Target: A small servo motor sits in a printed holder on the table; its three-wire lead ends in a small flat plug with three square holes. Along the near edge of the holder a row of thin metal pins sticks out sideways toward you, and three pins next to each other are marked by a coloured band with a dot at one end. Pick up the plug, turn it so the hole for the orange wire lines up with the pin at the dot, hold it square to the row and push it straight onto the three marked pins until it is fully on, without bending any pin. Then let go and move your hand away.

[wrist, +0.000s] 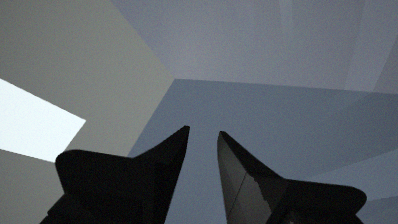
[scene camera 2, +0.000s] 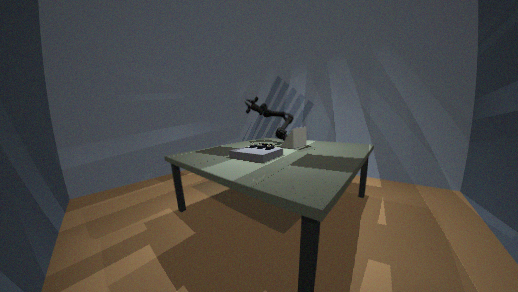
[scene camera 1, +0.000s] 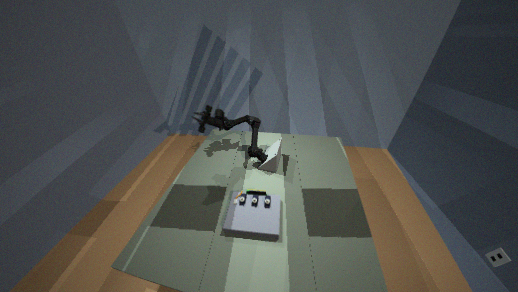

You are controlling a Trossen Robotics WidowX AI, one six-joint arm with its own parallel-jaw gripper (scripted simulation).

Scene:
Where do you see a grey printed holder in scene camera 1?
246,219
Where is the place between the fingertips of my gripper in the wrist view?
203,133

